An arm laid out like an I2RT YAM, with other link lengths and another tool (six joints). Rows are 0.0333 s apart.
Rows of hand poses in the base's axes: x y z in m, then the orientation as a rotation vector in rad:
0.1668, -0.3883, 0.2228, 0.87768, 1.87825, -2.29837
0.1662, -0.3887, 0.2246, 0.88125, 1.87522, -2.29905
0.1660, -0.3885, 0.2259, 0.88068, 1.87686, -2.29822
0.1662, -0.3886, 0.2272, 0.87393, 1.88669, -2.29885
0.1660, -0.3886, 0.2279, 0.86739, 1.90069, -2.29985
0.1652, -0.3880, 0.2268, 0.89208, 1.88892, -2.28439
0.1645, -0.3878, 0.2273, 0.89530, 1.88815, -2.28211
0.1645, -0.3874, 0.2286, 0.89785, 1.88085, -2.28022
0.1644, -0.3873, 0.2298, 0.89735, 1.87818, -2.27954
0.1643, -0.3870, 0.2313, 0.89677, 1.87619, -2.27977
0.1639, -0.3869, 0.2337, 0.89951, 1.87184, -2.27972
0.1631, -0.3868, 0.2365, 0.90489, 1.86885, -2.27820
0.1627, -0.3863, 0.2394, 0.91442, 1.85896, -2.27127
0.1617, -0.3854, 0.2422, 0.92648, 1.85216, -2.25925
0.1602, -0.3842, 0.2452, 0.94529, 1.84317, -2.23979
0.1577, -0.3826, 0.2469, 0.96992, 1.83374, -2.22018
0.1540, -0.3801, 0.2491, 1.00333, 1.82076, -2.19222
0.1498, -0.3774, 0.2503, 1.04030, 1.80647, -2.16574
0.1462, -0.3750, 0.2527, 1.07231, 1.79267, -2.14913
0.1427, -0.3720, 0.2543, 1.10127, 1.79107, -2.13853
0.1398, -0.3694, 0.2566, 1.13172, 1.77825, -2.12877
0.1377, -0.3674, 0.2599, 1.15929, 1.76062, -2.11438
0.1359, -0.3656, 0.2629, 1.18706, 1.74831, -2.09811
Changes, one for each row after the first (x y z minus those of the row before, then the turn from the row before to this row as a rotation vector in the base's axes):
-0.0006, -0.0004, 0.0018, -0.00175, -0.00182, -0.00173
-0.0002, 0.0002, 0.0013, 0.00116, 0.00027, 0.00038
0.0002, -0.0001, 0.0013, 0.00563, 0.00620, 0.00112
-0.0002, 0.0000, 0.0007, 0.00827, 0.00796, -0.00036
-0.0008, 0.0006, -0.0011, -0.00245, -0.02175, -0.00320
-0.0007, 0.0002, 0.0005, 0.00023, -0.00271, -0.00049
0.0000, 0.0004, 0.0013, -0.00415, -0.00475, 0.00136
-0.0001, 0.0001, 0.0012, -0.00167, -0.00129, 0.00136
-0.0001, 0.0003, 0.0015, -0.00140, -0.00044, 0.00073
-0.0004, 0.0001, 0.0024, -0.00255, -0.00252, -0.00053
-0.0008, 0.0001, 0.0028, -0.00112, -0.00373, -0.00167
-0.0004, 0.0005, 0.0029, -0.00422, -0.01102, 0.00050
-0.0010, 0.0009, 0.0028, -0.00100, -0.01383, 0.00096
-0.0015, 0.0012, 0.0030, -0.00029, -0.02139, 0.00133
-0.0025, 0.0016, 0.0017, 0.00027, -0.02336, -0.00234
-0.0037, 0.0025, 0.0022, 0.00068, -0.03253, -0.00287
-0.0042, 0.0027, 0.0012, 0.00033, -0.03297, -0.00625
-0.0036, 0.0024, 0.0024, -0.00149, -0.02489, -0.00904
-0.0035, 0.0030, 0.0016, 0.00550, -0.01525, -0.01270
-0.0029, 0.0026, 0.0023, -0.00189, -0.01925, -0.01254
-0.0021, 0.0020, 0.0033, -0.00494, -0.02322, -0.00782
-0.0018, 0.0018, 0.0030, -0.00084, -0.02235, -0.00803

